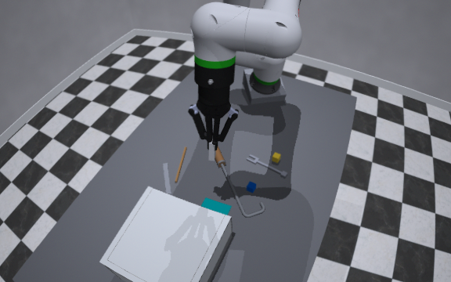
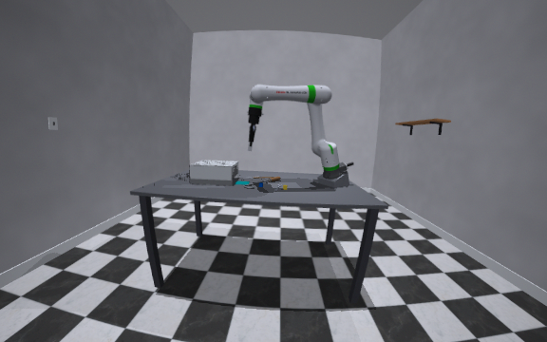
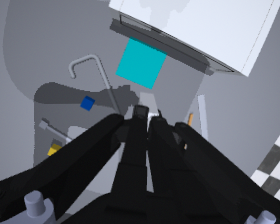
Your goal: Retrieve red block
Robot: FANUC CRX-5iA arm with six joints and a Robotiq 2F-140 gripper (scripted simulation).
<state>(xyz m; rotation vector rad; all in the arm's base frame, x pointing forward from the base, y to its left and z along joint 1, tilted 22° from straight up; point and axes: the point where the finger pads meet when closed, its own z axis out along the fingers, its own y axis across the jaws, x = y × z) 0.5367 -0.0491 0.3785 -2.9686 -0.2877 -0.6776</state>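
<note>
Now: hand 10 cm past the thin wooden stick, 20 cm to the left of it and 27 cm above it. From my hand the other things lie so: blue cube (9 cm behind, 9 cm to the left, 26 cm below); then hook tool (12 cm behind, 3 cm to the left, 26 cm below); then teal square (5 cm ahead, 27 cm below).
</note>
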